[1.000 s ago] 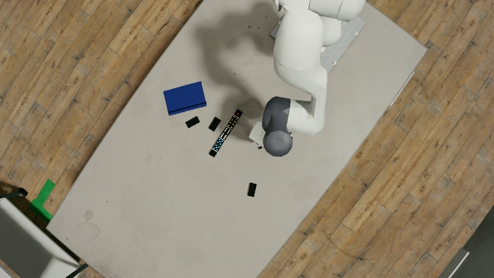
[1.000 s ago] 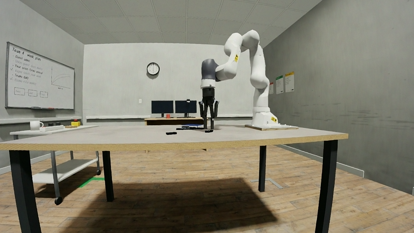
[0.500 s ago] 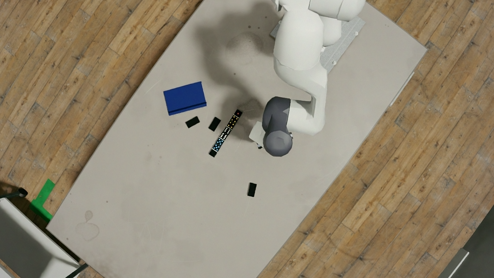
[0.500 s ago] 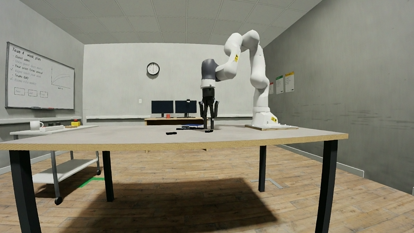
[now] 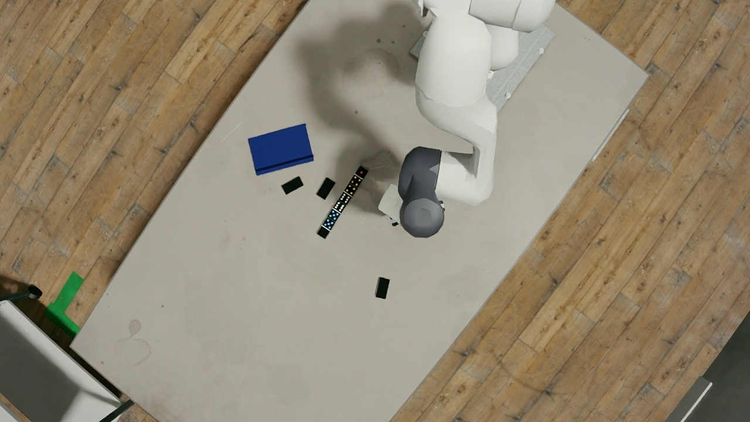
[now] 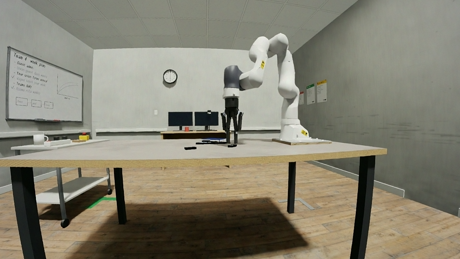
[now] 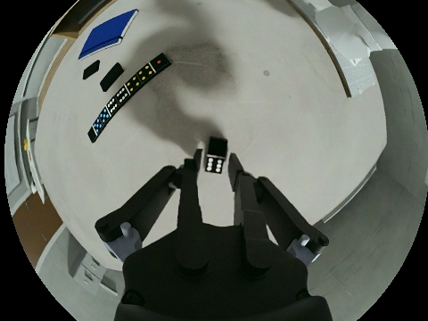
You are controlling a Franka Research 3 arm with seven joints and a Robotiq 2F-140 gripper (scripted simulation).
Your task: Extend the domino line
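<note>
My hand is 50 mm above the domino. Also, from my hand: blue book: 90 mm ahead, 400 mm to the right, 40 mm below.
</note>
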